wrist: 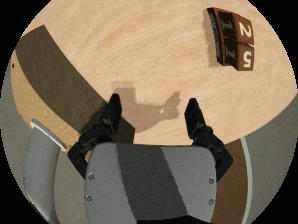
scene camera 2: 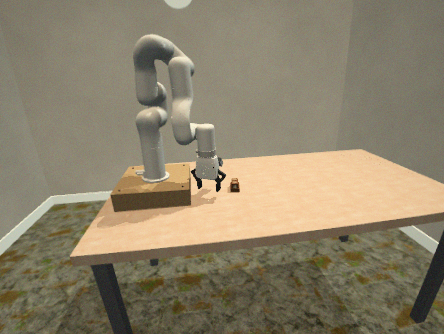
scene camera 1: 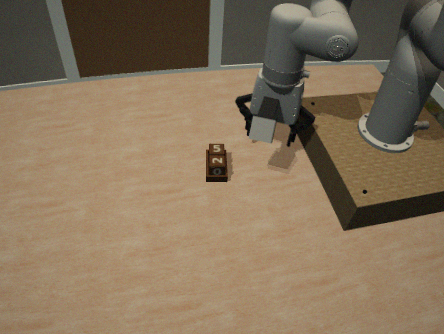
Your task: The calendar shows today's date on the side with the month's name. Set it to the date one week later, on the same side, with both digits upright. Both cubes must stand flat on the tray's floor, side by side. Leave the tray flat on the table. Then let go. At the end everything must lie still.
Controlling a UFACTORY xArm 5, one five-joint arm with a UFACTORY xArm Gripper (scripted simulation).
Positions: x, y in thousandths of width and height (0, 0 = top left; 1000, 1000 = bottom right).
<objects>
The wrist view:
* gripper: 518, 462
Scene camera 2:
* gripper: 472, 567
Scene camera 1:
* gripper: 607, 412
</objects>
